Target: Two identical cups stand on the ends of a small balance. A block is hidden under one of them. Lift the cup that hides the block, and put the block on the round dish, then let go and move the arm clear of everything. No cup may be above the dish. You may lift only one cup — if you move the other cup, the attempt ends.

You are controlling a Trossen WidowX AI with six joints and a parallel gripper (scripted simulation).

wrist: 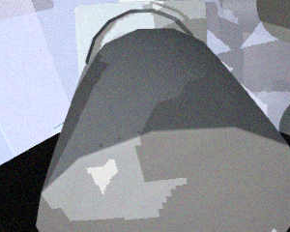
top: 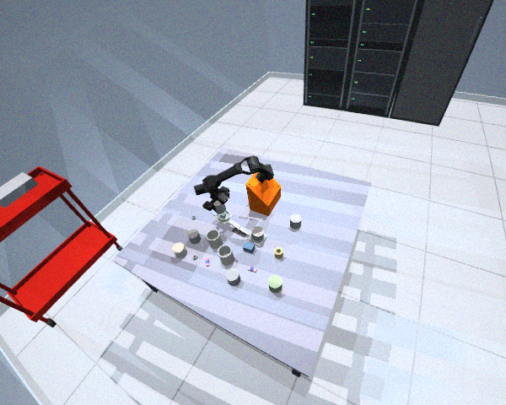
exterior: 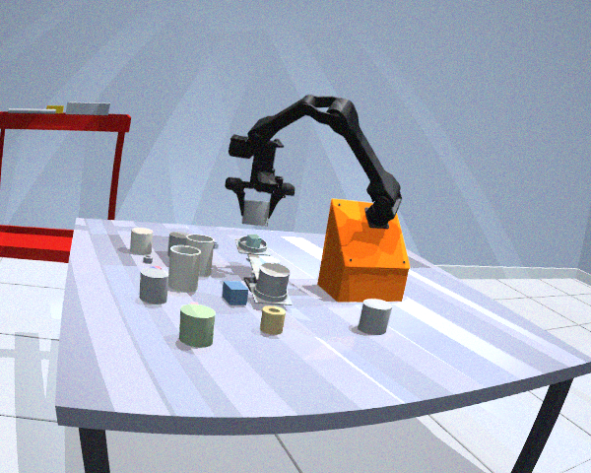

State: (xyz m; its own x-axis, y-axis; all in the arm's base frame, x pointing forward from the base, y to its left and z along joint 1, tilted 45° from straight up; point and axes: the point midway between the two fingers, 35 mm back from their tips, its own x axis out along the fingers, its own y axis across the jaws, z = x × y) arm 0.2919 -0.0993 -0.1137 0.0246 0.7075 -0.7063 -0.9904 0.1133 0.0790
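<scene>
Now: gripper tip 6 cm above the teal block and 1 cm to the right of it. From my gripper tip the other things lie so: small balance (14 cm to the left, 13 cm below, 2 cm ahead); then yellow ring (43 cm to the left, 13 cm below, 8 cm ahead); then pale round dish (15 cm below, 10 cm to the right, 8 cm behind).
</scene>
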